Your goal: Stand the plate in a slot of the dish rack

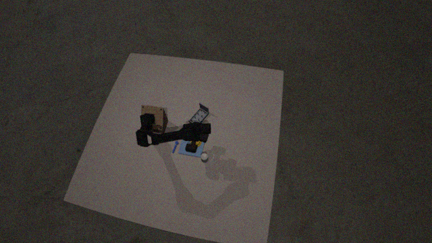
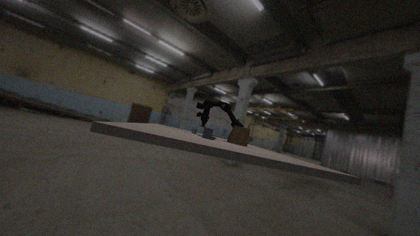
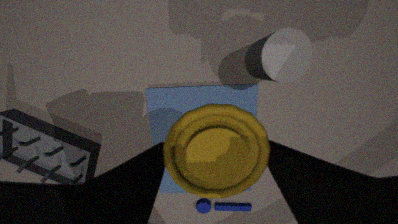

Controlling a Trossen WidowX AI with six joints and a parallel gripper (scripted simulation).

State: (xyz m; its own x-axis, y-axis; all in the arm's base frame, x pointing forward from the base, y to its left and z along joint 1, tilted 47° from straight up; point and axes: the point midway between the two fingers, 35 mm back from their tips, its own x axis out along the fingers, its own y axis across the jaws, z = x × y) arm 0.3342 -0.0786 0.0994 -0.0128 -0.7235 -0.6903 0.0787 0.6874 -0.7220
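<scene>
Right now my gripper tip is 220 mm to the right of the grey dish rack, 60 mm above it and 30 mm past it. From my gripper tip the other things lie so: blue spoon (150 mm behind, 80 mm below); yellow plate (10 mm above); white cup (70 mm to the right, 60 mm below, 60 mm ahead).
</scene>
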